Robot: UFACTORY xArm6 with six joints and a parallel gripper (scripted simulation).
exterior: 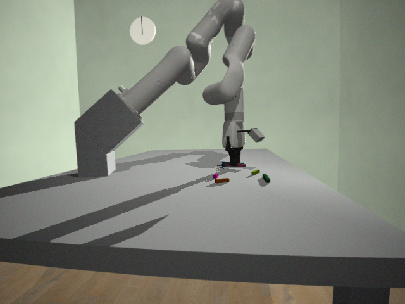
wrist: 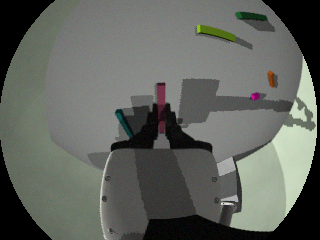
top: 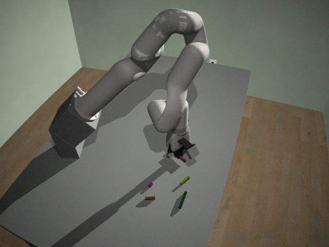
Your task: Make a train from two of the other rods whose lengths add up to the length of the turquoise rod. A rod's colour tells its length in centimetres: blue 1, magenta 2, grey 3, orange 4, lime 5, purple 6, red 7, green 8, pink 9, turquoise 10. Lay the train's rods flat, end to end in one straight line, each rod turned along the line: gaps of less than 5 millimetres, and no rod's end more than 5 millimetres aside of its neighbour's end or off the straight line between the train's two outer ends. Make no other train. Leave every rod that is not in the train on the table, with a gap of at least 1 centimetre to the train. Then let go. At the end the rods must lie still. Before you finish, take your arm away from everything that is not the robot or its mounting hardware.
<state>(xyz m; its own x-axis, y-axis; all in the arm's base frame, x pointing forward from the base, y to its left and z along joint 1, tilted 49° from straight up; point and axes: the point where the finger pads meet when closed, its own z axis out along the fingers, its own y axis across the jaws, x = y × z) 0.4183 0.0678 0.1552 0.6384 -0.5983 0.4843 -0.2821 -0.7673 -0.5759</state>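
Right now the blue rod is 5 cm behind my hand, 2 cm to the left of it and 2 cm below it. Round my hand: pink rod (2 cm below); lime rod (8 cm ahead, 11 cm to the right, 2 cm below); turquoise rod (2 cm behind, 8 cm to the left, 2 cm below).
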